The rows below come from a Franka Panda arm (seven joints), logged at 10 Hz.
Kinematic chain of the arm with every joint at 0, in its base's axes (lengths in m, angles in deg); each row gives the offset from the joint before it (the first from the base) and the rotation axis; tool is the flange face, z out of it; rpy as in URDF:
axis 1: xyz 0 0 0.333 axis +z
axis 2: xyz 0 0 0 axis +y
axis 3: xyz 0 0 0.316 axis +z
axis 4: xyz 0.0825 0 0 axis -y
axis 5: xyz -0.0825 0 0.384 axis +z
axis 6: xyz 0 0 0 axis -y
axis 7: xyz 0.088 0 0 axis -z
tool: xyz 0 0 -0.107 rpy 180 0 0
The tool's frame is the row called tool.
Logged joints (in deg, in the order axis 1, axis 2, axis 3, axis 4, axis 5, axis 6, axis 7), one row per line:
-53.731, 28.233, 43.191, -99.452, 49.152, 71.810, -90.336
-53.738, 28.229, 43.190, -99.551, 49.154, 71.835, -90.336
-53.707, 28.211, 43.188, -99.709, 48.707, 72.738, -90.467
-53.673, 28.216, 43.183, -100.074, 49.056, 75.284, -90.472
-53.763, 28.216, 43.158, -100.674, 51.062, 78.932, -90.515
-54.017, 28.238, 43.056, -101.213, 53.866, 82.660, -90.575
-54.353, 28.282, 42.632, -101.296, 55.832, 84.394, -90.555
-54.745, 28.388, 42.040, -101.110, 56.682, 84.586, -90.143
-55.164, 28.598, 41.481, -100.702, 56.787, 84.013, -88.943
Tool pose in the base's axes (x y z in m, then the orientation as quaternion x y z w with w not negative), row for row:
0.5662, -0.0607, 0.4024, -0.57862, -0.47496, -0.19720, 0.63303
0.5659, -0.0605, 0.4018, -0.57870, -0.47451, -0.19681, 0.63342
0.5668, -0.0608, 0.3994, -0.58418, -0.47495, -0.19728, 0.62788
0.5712, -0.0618, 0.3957, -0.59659, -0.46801, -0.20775, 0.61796
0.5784, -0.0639, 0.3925, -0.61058, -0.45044, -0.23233, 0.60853
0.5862, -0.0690, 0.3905, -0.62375, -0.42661, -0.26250, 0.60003
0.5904, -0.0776, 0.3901, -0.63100, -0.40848, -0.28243, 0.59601
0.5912, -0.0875, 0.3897, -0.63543, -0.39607, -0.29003, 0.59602
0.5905, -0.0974, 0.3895, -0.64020, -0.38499, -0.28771, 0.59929
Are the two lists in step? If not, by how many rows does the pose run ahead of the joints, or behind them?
They are in step.
